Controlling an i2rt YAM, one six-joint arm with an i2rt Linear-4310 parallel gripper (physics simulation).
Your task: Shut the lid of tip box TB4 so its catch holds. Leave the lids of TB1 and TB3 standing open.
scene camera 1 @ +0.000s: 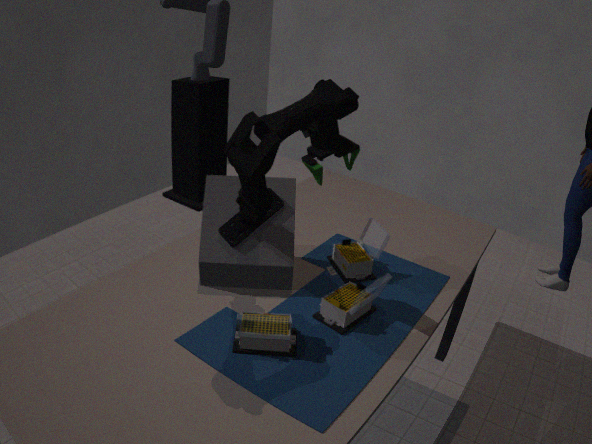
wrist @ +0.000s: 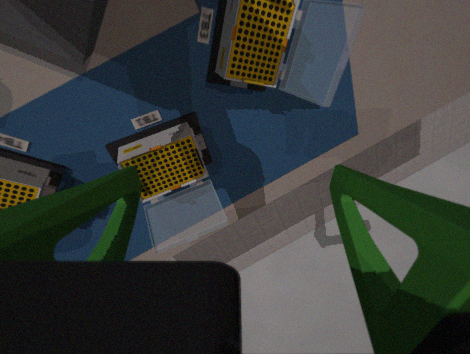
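Seen in the pictures: gripper, between the fingertips: (scene camera 1: 334, 177) (wrist: 235, 176); arm's base, origin of its link: (scene camera 1: 251, 217).
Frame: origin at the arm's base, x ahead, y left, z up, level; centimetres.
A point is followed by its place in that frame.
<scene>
My gripper (scene camera 1: 335, 176) {x 21.3, y 7.9, z 16.3 cm} (wrist: 235, 176) {x 21.3, y 7.9, z 16.3 cm} is open and empty, high above the mat and boxes. The nearest box in the scene view, apparently TB4 (scene camera 1: 265, 341) {x 27.7, y -28.5, z -11.5 cm} (wrist: 22, 172) {x 24.1, y -18.3, z -14.3 cm}, is cut off at the left edge of the wrist view, partly behind a green finger; its label is not fully readable. Its clear lid shows over the yellow rack in the scene view; its exact angle and catch are unclear. TB1 (scene camera 1: 334, 312) (wrist: 170, 167) is in the middle, its clear lid (wrist: 185, 215) {x 41.1, y -2.0, z -7.9 cm} standing open. TB3 (scene camera 1: 359, 269) (wrist: 257, 42) is at the back, its clear lid (scene camera 1: 375, 237) {x 28.0, y 26.9, z -7.5 cm} (wrist: 322, 52) {x 28.0, y 26.9, z -7.3 cm} open.
The boxes stand on dark bases on a blue mat (scene camera 1: 300, 385) {x 39.7, y -30.9, z -17.8 cm} (wrist: 300, 145) {x 48.1, y 23.8, z -17.8 cm}. The grey block (scene camera 1: 245, 274) {x 4.9, y -8.3, z -13.3 cm} under the arm stands left of the mat. The table edge runs along the mat's right side. A person's legs (scene camera 1: 575, 225) show at the far right.
</scene>
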